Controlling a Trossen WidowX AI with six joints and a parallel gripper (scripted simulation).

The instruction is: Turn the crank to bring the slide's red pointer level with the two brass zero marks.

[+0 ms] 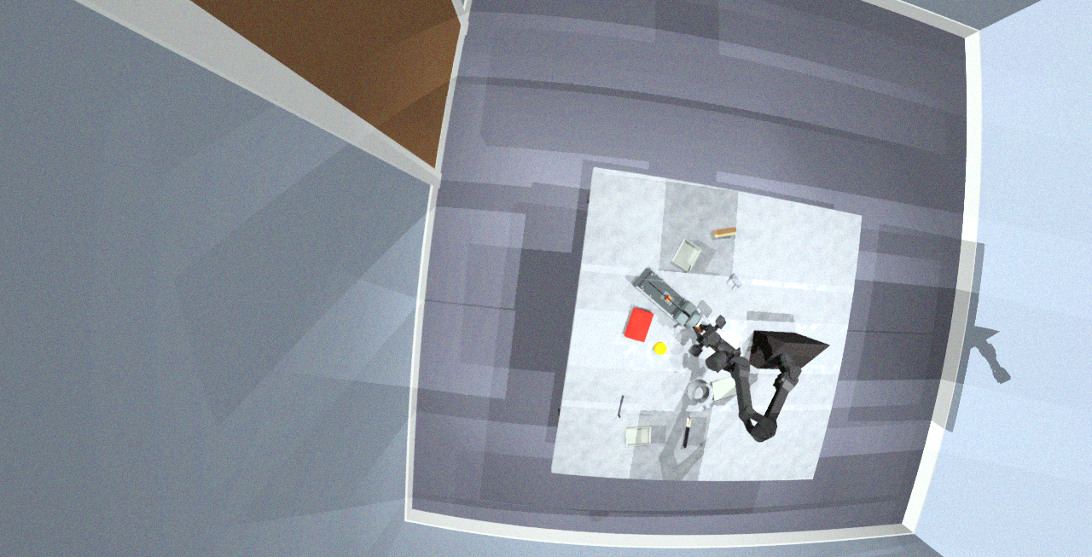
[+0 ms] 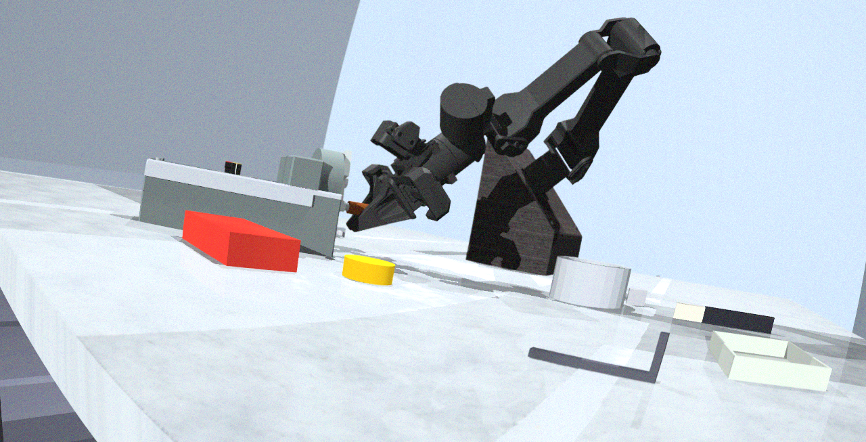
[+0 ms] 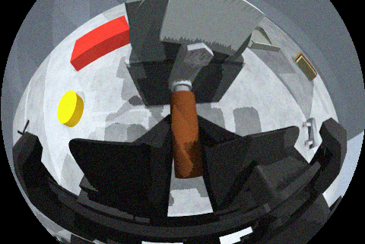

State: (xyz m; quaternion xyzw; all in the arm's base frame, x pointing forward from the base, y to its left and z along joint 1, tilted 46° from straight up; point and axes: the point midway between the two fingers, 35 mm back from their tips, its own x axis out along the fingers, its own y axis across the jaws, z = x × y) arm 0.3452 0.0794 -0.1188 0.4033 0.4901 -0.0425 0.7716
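Now: the brown handle 30 mm above my gripper tip, 20 mm behind it and 10 mm to the left of it. Round my gripper tip: yellow disc (130 mm to the left, 100 mm ahead, 30 mm below); then red pointer (150 mm ahead, 80 mm to the right, 50 mm above); then black L-shaped bar (420 mm to the left, 190 mm ahead, 20 mm below).
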